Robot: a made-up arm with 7 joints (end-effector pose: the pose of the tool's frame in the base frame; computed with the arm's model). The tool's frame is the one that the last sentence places. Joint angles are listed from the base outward.
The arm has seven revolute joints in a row. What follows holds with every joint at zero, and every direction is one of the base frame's. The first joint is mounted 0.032 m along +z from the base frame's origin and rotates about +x. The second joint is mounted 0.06 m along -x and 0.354 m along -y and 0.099 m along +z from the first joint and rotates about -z. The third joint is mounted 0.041 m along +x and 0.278 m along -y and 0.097 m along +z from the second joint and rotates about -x. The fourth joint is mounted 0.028 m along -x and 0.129 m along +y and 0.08 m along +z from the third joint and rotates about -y. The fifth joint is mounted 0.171 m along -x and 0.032 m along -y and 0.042 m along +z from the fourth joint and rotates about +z. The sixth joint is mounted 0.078 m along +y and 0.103 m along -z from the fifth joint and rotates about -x. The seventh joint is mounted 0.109 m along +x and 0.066 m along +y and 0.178 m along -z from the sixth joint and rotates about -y. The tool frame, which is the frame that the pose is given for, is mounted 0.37 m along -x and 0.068 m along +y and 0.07 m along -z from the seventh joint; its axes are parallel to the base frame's.
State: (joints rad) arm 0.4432 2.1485 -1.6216 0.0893 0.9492 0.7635 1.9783
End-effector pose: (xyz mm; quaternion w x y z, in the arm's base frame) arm -71.7 -740.4 209.8 0.0048 0.6854 0.6500 0.3282
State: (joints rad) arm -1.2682 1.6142 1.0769 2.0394 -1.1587 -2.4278 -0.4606
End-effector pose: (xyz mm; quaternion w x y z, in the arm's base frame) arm -336.8 -296.7 349.9 0.6833 -0.2403 -0.0140 0.6894
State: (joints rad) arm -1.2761 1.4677 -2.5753 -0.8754 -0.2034 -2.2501 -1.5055
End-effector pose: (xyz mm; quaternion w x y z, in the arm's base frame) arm -401.7 -47.8 252.5 0.0713 -0.3891 -0.1575 -0.9048
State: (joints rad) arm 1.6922 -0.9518 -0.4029 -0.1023 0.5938 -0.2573 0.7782
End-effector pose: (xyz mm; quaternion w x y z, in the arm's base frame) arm -464.6 101.2 -615.0 0.0685 0.8470 -0.4496 0.2753
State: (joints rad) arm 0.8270 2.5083 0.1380 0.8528 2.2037 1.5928 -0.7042
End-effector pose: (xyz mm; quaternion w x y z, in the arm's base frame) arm -381.5 -106.3 41.1 0.6224 -0.6269 0.4644 0.0634
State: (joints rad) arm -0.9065 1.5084 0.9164 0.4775 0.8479 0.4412 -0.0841
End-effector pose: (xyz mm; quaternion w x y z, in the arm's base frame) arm -683.3 -120.7 154.6 0.4342 -0.8059 0.2836 -0.2856
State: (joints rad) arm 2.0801 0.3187 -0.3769 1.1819 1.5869 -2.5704 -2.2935
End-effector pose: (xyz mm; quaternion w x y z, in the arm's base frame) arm 59.4 -143.7 -376.7 0.2083 -0.1353 -0.3498 0.9033
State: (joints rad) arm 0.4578 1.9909 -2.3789 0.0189 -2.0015 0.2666 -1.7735
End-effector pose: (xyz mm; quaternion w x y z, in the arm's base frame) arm -359.5 -220.3 -88.7 0.2507 -0.8168 0.1174 -0.5062
